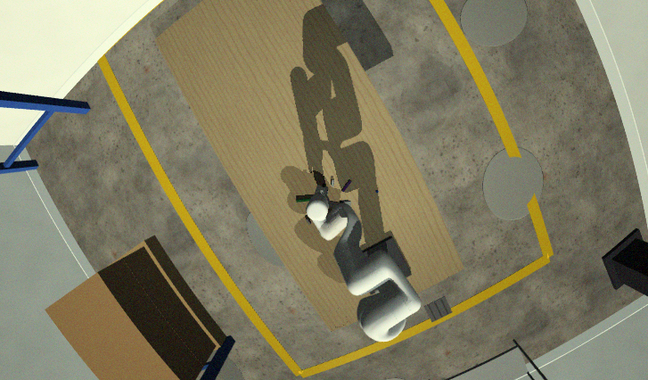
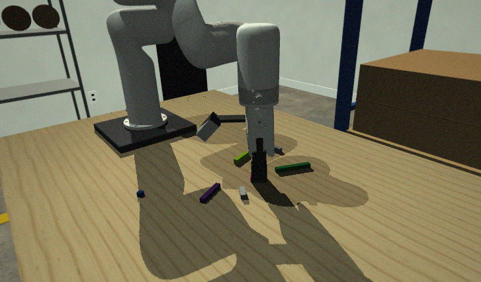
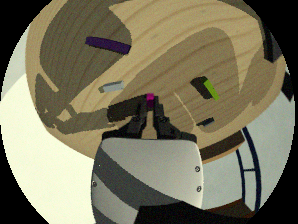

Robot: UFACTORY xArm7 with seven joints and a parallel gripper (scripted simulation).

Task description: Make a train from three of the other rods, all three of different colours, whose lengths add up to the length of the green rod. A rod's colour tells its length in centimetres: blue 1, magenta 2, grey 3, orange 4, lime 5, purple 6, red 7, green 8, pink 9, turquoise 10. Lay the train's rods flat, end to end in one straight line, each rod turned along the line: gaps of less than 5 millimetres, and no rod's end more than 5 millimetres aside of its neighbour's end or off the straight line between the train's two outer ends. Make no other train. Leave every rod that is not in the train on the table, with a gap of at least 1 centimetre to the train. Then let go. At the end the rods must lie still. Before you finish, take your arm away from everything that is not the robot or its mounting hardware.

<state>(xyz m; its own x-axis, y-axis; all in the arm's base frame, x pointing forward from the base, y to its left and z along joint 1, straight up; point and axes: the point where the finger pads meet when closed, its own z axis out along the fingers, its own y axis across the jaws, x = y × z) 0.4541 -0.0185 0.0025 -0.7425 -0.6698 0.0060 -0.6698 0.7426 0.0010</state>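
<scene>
The blue rod lies 140 mm behind my hand, 190 mm to the right of it and 20 mm below it. The rest, counted from my hand: lime rod 90 mm behind, 50 mm to the left, 20 mm below; then magenta rod 10 mm behind, 10 mm to the right, 20 mm below; then green rod 30 mm ahead, 80 mm to the left, 20 mm below.
</scene>
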